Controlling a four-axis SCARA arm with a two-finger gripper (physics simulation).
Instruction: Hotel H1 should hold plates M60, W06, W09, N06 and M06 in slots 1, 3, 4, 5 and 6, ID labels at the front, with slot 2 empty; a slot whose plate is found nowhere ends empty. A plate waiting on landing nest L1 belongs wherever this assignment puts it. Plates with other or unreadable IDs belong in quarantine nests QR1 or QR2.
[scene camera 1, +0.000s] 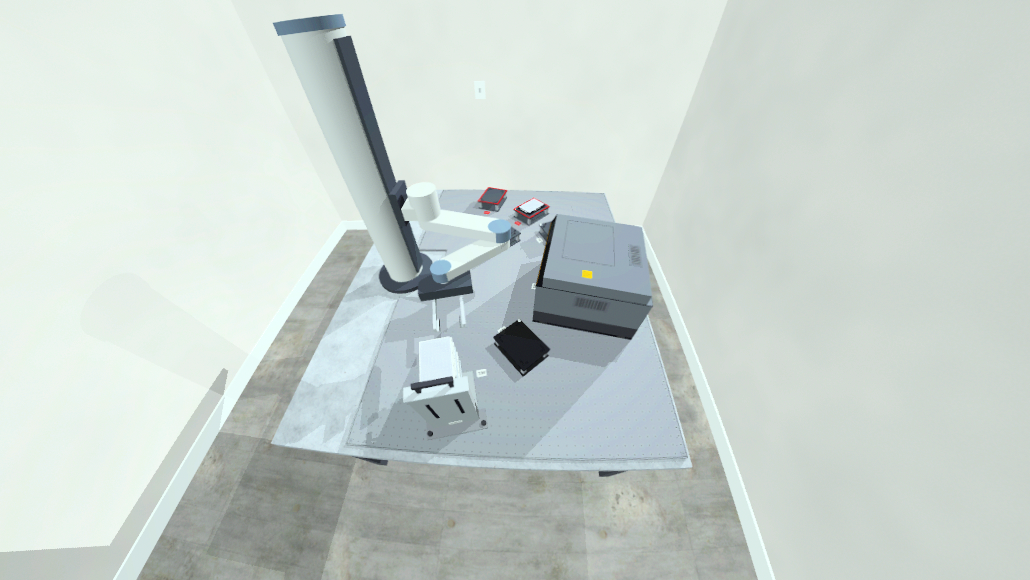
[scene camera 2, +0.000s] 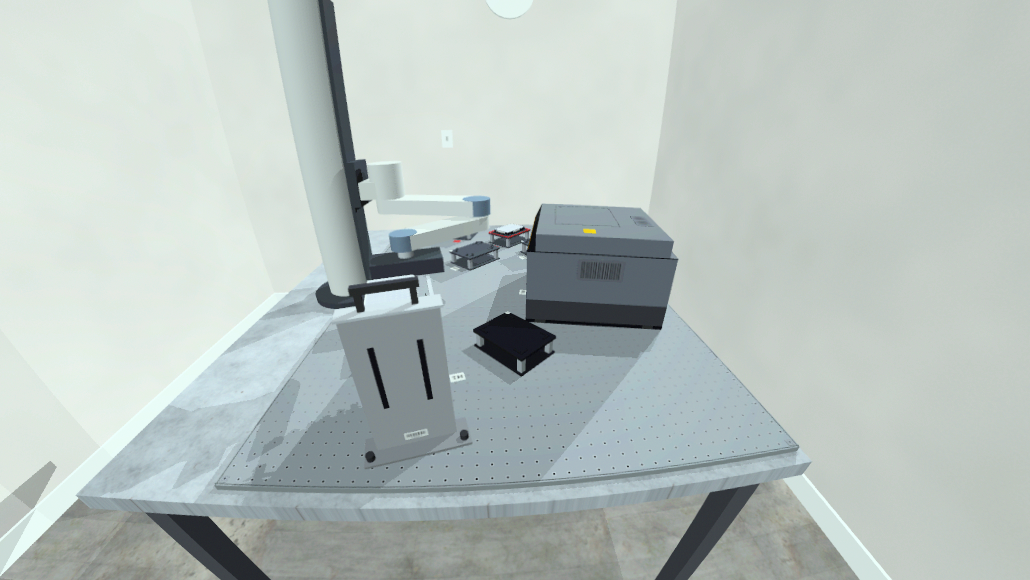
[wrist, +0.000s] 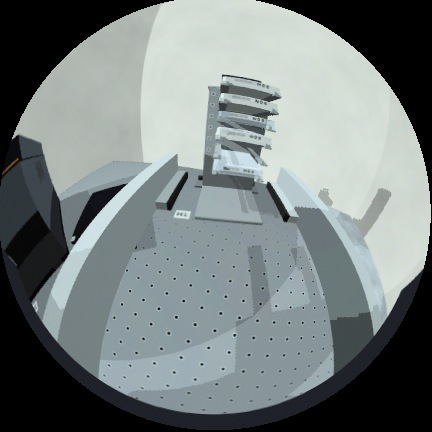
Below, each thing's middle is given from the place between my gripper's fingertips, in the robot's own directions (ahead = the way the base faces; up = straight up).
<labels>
The hotel H1 (scene camera 1: 445, 407) lies 240 mm to the right of my hand, 40 mm ahead of it and 10 mm below it. Round my hand: black nest (scene camera 2: 507, 333): 230 mm ahead, 100 mm below, 10 mm to the left.
</labels>
